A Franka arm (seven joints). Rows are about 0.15 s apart.
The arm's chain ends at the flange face. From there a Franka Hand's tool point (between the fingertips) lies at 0.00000 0.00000 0.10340 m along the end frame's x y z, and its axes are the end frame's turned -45 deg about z.
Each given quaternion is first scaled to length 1.
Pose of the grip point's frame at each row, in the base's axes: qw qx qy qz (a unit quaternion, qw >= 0); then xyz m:
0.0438 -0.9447 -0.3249 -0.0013 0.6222 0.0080 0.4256
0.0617 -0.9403 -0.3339 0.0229 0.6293 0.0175 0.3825
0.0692 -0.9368 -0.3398 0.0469 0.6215 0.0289 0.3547
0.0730 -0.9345 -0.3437 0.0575 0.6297 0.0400 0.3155
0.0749 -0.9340 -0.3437 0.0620 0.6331 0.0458 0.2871
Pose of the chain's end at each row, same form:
0.0410 -0.9972 0.0614 0.0156 0.6249 -0.0006 0.5286
0.0482 -0.9965 0.0514 0.0448 0.6380 0.0071 0.4850
0.0460 -0.9955 0.0446 0.0698 0.6354 0.0188 0.4567
0.0454 -0.9949 0.0401 0.0811 0.6460 0.0300 0.4171
0.0455 -0.9945 0.0399 0.0859 0.6504 0.0357 0.3885

